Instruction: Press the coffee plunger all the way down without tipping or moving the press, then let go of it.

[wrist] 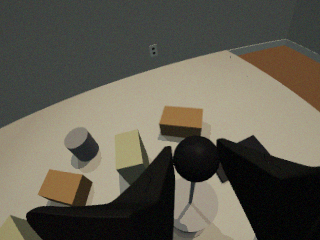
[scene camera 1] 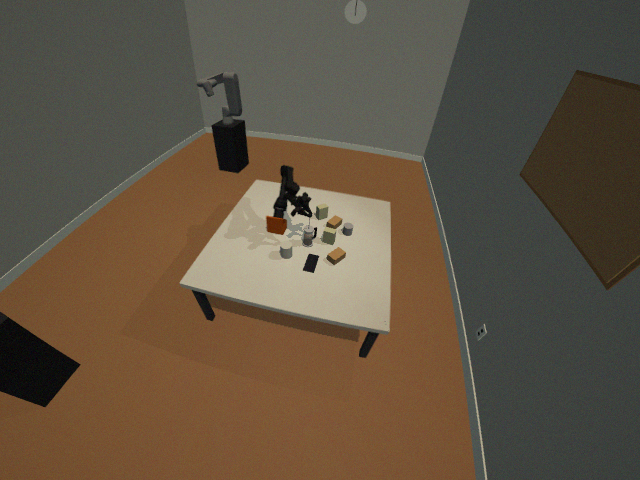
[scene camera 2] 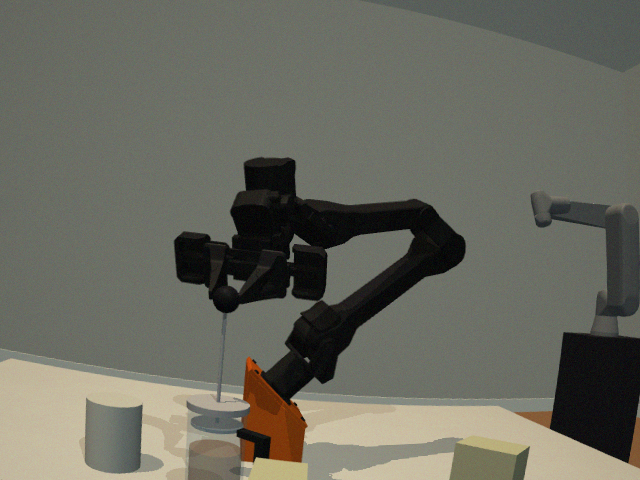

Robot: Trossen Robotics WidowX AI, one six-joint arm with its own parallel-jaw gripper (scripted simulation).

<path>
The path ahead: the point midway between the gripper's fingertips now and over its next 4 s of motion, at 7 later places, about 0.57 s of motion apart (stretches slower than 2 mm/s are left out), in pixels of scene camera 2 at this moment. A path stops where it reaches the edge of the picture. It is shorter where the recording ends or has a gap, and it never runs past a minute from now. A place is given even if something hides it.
The gripper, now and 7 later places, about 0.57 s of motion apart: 224,297; 217,316; 211,340; 205,363; 202,374; 200,376; 200,377; 216,323
</path>
